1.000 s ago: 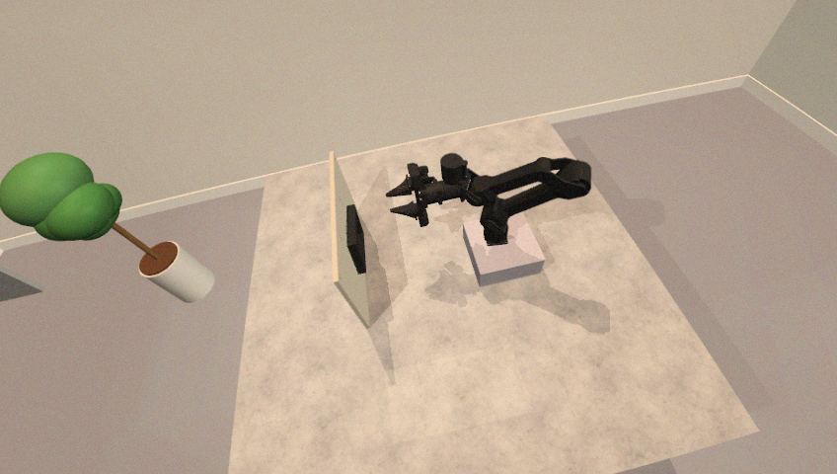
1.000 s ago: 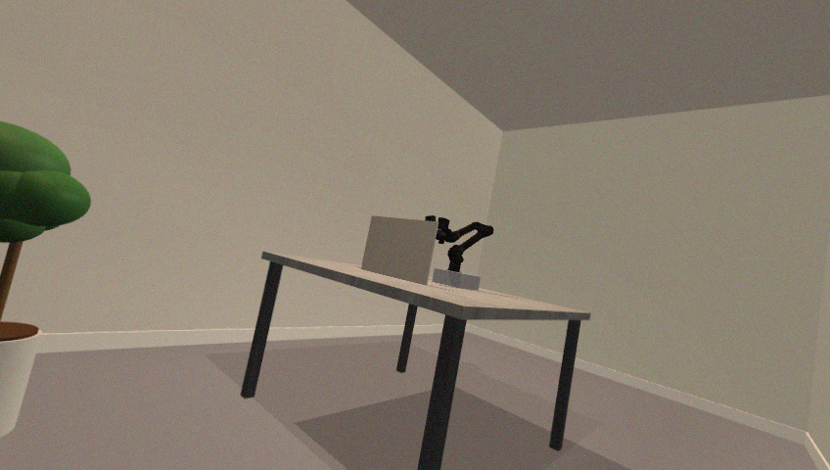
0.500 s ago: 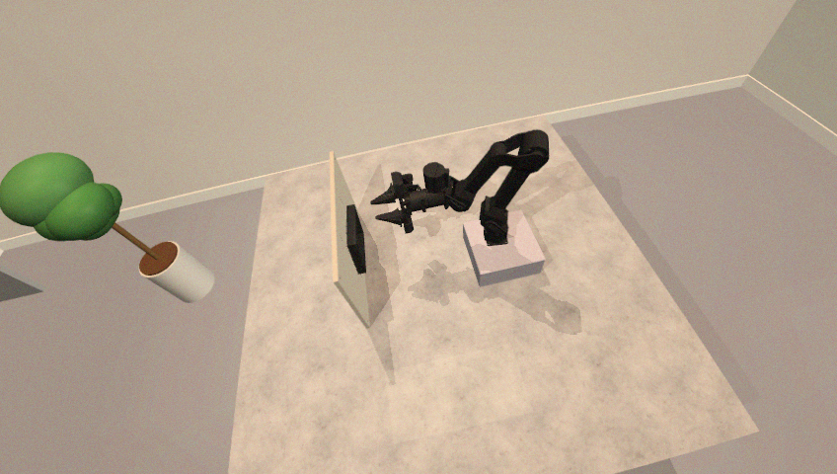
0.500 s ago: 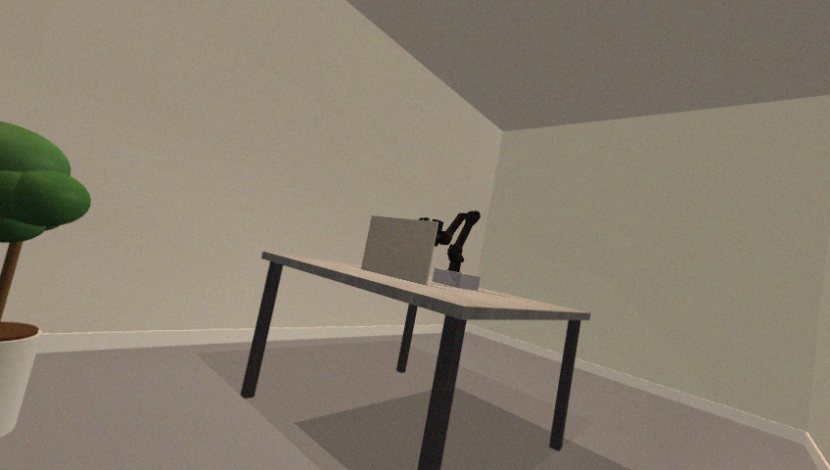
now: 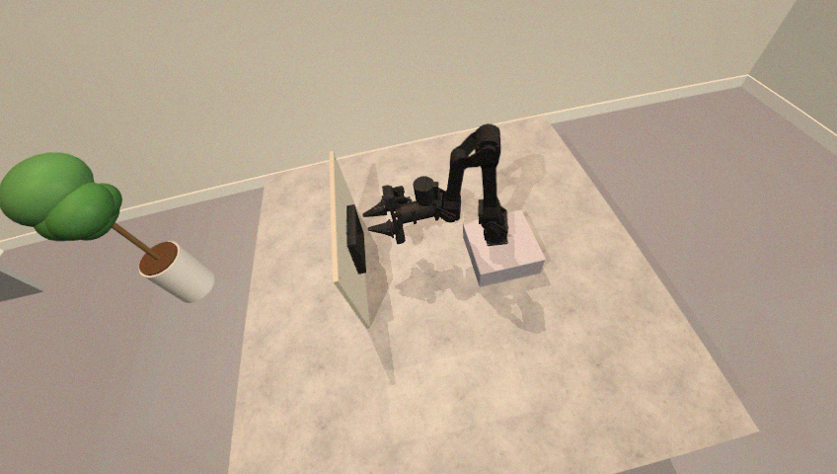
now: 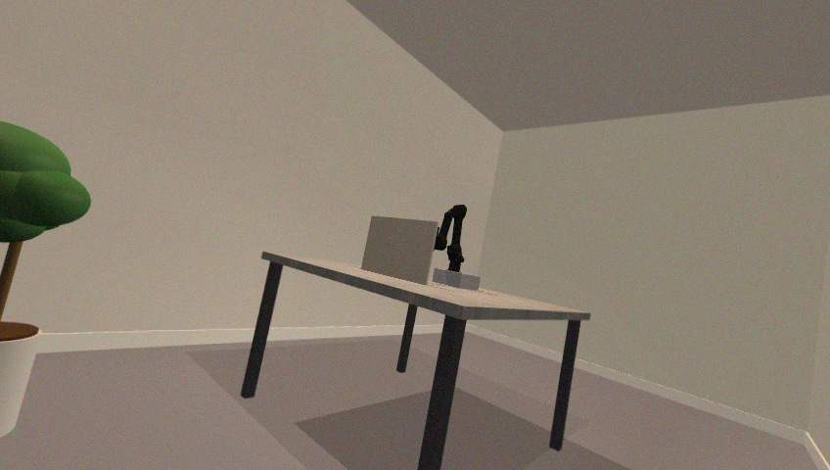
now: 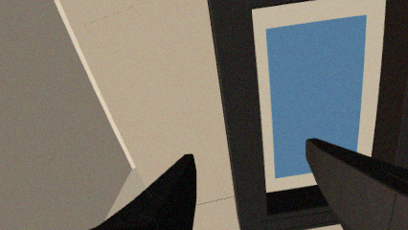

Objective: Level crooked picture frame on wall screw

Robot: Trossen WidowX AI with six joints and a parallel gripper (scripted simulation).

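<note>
My gripper tip is now 50 mm short of the picture frame, 50 mm above it and 20 mm to the right of it. Round my gripper tip: wall panel (60 mm below, 60 mm ahead).
</note>
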